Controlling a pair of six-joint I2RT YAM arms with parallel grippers.
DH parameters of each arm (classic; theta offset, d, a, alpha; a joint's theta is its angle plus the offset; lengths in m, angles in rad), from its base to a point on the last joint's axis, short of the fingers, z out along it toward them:
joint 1: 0 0.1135 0.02 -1.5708
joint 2: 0 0 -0.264 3.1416
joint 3: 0.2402 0 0.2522 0
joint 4: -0.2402 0 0.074 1.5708
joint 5: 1.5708 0 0 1.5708
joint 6: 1.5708 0.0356 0 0
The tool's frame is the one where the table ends.
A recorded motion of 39 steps. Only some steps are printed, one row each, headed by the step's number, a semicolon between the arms.
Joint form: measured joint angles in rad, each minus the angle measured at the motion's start. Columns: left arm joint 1, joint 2, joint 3, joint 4, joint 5, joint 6; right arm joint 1, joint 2, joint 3, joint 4, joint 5, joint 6.
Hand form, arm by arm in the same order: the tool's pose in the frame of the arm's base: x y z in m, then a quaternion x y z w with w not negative. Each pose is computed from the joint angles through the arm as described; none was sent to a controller.
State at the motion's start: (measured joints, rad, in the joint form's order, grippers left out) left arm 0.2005 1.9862 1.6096 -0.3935 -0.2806 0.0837; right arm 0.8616 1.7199 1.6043 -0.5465 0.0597 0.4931
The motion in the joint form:
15: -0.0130 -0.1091 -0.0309 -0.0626 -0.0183 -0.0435; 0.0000 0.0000 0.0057 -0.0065 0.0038 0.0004
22: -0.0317 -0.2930 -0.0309 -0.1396 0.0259 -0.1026; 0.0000 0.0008 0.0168 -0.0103 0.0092 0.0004
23: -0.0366 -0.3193 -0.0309 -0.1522 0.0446 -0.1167; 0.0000 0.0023 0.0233 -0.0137 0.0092 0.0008
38: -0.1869 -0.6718 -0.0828 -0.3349 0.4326 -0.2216; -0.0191 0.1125 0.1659 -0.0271 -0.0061 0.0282
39: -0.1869 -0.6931 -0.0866 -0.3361 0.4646 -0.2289; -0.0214 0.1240 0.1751 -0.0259 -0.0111 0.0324
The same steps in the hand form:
15: 0.4206 0.0905 0.2766 -0.12572 0.90082 0.18036 0.37442; 0.2593 0.2988 0.3399 -0.15070 0.88565 0.25253 0.35937
22: 0.3819 0.0742 0.3417 -0.13954 0.87888 0.14647 0.43202; 0.2597 0.2988 0.3430 -0.14916 0.88440 0.25248 0.36310
23: 0.3757 0.0706 0.3501 -0.13998 0.87655 0.13414 0.44053; 0.2599 0.2991 0.3444 -0.14890 0.88408 0.25302 0.36360
38: 0.2749 -0.0017 0.4253 -0.02710 0.86205 -0.09665 0.49679; 0.2841 0.3156 0.3481 -0.13077 0.88283 0.26536 0.36483
39: 0.2682 -0.0029 0.4294 -0.02118 0.85737 -0.11225 0.50186; 0.2866 0.3173 0.3466 -0.12908 0.88337 0.26714 0.36282

